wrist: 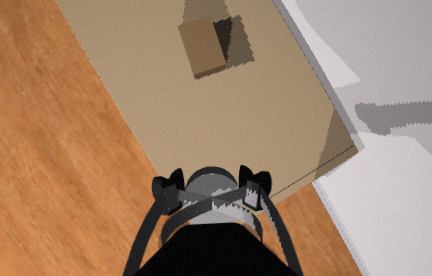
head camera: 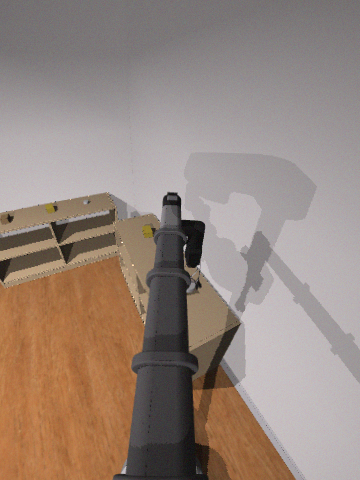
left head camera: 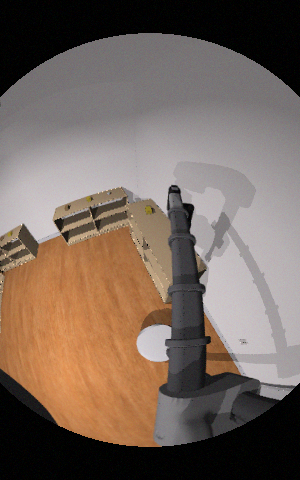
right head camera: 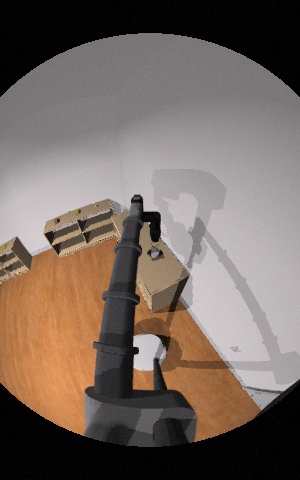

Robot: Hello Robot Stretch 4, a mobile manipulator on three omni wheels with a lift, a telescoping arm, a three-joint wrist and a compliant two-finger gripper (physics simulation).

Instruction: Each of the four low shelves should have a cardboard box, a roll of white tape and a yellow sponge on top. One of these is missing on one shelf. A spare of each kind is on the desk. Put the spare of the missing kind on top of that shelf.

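Frame: origin at the robot's base, x left, y ahead, z down, level; metres.
Where they show: gripper, between the fingertips: (wrist: 211, 181) (head camera: 188, 288) (right head camera: 154, 254); robot's base, origin of its link: (left head camera: 156, 341) (right head camera: 145, 350).
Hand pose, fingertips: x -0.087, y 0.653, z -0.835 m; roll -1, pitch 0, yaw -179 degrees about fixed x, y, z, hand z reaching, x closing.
Note:
Each offset is from my fingertips to the top centre of the thing. Level surfaces: height alone.
My gripper (wrist: 211, 181) (head camera: 194, 284) (right head camera: 156, 252) is shut on the roll of white tape @(dz -0.039, dx +0.000, dy -0.008 m) (wrist: 212, 181) and holds it above the near shelf @(dz +0.253 m) (wrist: 165, 115) (head camera: 210, 315) (right head camera: 165, 272). In the wrist view a cardboard box @(dz +0.203, dx +0.005, dy +0.192 m) (wrist: 202, 45) lies on that shelf's top, ahead of the fingers and apart from them. A yellow sponge @(dz +0.208, dx +0.271, dy +0.733 m) (head camera: 147, 231) (left head camera: 149, 210) lies near the shelf's far end. The back shelf bears a cardboard box @(dz +0.203, dx +1.545, dy +0.833 m) (head camera: 5, 218), a yellow sponge @(dz +0.208, dx +1.233, dy +1.042 m) (head camera: 50, 208) and a roll of white tape @(dz +0.229, dx +0.942, dy +1.207 m) (head camera: 86, 202). The desk is not seen.
The arm (head camera: 167, 320) hides part of the near shelf. A wall (head camera: 280, 240) runs along its right side. Another low shelf with a yellow sponge (left head camera: 11, 234) stands at the far left. A white round disc (left head camera: 152, 343) (right head camera: 149, 352) is low beside the arm.

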